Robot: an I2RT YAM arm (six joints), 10 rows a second.
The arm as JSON. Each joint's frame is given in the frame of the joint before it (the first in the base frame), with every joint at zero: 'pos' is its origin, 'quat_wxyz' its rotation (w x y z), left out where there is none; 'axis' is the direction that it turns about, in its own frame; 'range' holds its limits. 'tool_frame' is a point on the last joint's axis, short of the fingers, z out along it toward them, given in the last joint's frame.
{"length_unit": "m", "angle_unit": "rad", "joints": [
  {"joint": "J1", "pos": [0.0, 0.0, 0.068], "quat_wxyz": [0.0, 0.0, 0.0, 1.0], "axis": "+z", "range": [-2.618, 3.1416]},
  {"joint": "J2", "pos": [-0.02, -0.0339, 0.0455], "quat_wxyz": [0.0, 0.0, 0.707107, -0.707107], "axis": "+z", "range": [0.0, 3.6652]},
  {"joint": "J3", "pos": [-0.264, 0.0, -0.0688], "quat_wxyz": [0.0, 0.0, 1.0, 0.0], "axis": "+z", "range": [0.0, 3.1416]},
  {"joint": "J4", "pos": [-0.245, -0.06, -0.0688], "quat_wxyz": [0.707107, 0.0, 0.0, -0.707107], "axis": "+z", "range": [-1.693, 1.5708]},
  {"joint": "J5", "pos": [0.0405, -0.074, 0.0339], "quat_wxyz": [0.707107, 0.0, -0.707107, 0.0], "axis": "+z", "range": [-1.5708, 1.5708]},
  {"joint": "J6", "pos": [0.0, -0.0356, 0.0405], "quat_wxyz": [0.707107, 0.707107, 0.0, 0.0], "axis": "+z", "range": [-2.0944, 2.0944]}
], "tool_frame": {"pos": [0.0, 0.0, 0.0], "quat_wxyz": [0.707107, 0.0, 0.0, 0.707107]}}
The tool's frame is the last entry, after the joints.
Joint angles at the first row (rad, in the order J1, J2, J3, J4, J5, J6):
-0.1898 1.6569 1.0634 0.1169 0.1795 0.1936
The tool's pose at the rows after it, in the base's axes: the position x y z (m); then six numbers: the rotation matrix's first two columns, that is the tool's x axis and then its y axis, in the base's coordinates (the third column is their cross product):
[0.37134, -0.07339, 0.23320, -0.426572, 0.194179, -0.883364, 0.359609, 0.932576, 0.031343]
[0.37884, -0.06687, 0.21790, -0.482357, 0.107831, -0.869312, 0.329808, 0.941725, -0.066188]
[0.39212, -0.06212, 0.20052, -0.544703, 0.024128, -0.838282, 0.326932, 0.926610, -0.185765]
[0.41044, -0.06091, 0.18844, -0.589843, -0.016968, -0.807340, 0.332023, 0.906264, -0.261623]
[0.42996, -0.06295, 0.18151, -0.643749, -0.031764, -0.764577, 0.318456, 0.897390, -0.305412]
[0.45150, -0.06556, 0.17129, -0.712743, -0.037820, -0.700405, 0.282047, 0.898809, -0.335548]
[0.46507, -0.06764, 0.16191, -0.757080, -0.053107, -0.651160, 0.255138, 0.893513, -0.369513]
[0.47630, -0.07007, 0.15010, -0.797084, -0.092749, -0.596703, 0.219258, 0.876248, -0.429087]
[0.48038, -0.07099, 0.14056, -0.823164, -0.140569, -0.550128, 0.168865, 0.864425, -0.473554]
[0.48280, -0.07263, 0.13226, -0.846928, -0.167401, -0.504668, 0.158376, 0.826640, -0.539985]
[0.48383, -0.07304, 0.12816, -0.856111, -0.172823, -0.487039, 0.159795, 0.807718, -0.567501]
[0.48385, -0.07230, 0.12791, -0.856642, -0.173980, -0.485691, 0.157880, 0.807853, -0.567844]
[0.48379, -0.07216, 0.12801, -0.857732, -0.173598, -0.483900, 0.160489, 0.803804, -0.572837]
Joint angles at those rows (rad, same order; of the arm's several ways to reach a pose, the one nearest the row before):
-0.1810 1.6737 1.0634 0.1177 0.1505 0.1158
-0.1574 1.7214 1.0637 0.1356 0.1886 0.0315
-0.1329 1.7981 1.0954 0.1413 0.2729 -0.0502
-0.1188 1.8851 1.1679 0.1219 0.3386 -0.0921
-0.1162 1.9686 1.2762 0.0395 0.3645 -0.1139
-0.1162 2.0689 1.4136 -0.0857 0.3676 -0.1291
-0.1162 2.1399 1.5028 -0.1589 0.3824 -0.1520
-0.1162 2.2067 1.5726 -0.2012 0.4164 -0.2031
-0.1162 2.2410 1.5959 -0.2131 0.4297 -0.2615
-0.1146 2.2696 1.6100 -0.2127 0.4957 -0.3038
-0.1131 2.2829 1.6150 -0.2093 0.5289 -0.3161
-0.1116 2.2833 1.6150 -0.2104 0.5293 -0.3160
-0.1108 2.2833 1.6150 -0.2104 0.5369 -0.3164

